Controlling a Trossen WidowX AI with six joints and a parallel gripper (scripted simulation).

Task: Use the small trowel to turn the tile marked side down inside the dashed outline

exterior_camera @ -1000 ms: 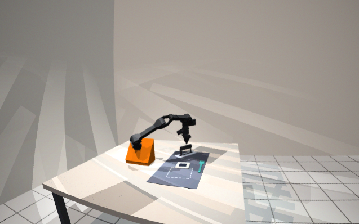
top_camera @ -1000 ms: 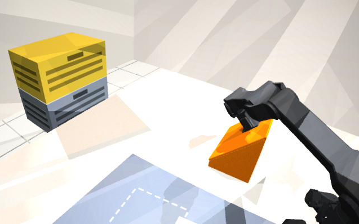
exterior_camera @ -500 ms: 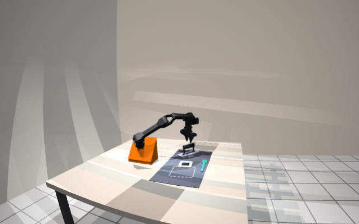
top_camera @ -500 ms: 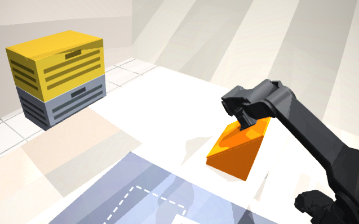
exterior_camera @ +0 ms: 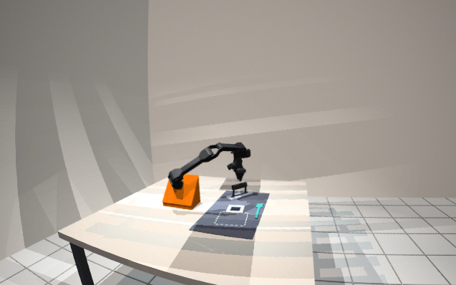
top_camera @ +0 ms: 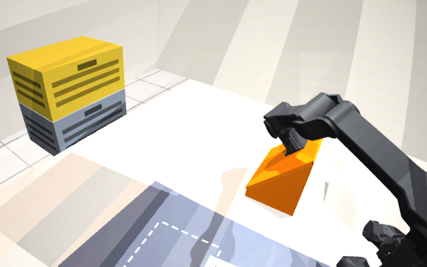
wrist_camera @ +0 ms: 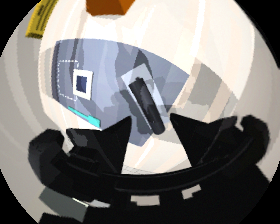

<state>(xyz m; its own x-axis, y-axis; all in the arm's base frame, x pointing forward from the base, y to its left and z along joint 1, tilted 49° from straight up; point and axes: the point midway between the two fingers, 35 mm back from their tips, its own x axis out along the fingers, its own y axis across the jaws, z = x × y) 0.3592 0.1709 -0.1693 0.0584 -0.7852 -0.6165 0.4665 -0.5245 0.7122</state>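
The grey mat is 25 cm to the right of my gripper tip, 13 cm below it and 4 cm ahead of it. The rest, counted from my gripper tip: teal trowel 23 cm to the right, 18 cm ahead, 11 cm below; white tile 25 cm to the right, 11 cm below, 4 cm ahead.
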